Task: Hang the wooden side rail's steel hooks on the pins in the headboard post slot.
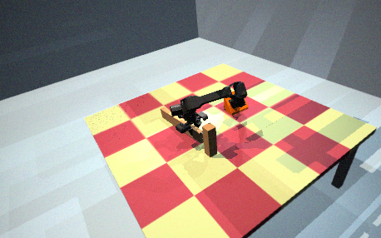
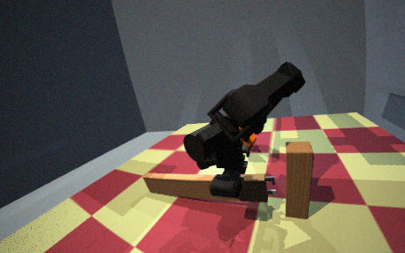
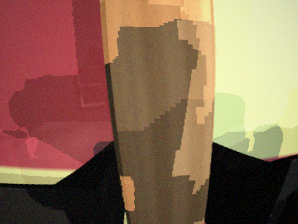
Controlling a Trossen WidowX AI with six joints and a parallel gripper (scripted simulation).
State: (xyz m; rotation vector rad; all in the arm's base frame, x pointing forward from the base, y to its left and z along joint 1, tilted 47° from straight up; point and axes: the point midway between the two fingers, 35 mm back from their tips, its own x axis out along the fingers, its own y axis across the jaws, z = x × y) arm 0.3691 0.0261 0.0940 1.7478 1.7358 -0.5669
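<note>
The wooden headboard post is 1 cm behind my gripper tip, 15 cm to the left of it and 4 cm above it.
</note>
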